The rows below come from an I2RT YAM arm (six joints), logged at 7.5 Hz.
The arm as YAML. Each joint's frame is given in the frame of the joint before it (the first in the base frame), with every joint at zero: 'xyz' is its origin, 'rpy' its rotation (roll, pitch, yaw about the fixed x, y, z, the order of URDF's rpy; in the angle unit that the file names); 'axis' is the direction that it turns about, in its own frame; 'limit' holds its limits. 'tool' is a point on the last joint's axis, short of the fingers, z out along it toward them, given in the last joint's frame.
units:
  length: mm
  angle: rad
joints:
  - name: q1
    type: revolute
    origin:
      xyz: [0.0, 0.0, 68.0]
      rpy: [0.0, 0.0, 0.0]
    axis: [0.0, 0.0, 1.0]
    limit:
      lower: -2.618
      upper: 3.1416
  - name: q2
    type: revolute
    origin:
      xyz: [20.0, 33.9, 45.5]
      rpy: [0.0, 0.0, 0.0]
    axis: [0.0, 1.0, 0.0]
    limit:
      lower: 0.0
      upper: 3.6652
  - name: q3
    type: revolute
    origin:
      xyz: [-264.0, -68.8, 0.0]
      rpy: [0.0, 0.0, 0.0]
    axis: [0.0, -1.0, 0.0]
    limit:
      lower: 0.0
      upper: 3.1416
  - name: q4
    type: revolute
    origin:
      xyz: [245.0, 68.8, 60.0]
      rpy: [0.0, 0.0, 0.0]
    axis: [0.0, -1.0, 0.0]
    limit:
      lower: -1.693
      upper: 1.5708
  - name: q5
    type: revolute
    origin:
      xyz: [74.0, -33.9, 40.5]
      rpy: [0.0, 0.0, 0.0]
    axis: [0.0, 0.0, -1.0]
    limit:
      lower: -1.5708
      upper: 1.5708
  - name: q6
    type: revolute
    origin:
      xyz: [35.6, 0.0, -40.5]
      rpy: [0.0, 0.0, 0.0]
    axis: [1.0, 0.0, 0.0]
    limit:
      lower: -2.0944
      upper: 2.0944
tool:
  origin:
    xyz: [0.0, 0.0, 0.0]
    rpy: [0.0, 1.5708, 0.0]
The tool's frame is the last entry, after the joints.
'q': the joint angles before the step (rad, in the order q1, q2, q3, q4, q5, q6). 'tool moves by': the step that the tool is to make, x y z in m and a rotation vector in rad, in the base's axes. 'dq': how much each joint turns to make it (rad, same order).
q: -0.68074 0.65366 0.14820 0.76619 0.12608 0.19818
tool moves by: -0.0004 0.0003 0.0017 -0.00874 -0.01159 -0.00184
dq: 0.00039 -0.00114 0.00055 0.01284 0.00228 -0.00011
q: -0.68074 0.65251 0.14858 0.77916 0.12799 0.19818
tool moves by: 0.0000 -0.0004 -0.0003 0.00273 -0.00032 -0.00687
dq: -0.00044 0.00265 -0.00017 0.00128 0.00682 0.00050
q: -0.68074 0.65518 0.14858 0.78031 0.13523 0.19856
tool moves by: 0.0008 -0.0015 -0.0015 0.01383 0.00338 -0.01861
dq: 0.00040 0.01335 0.00097 0.00057 0.02061 0.00332
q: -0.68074 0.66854 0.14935 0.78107 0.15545 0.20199
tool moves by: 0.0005 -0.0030 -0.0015 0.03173 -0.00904 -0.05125
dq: -0.00011 0.02013 0.00420 -0.00010 0.05713 0.01681
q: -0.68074 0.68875 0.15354 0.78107 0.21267 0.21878
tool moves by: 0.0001 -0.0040 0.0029 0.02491 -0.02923 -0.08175
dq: 0.00001 0.02384 0.01556 0.01096 0.08851 0.01716
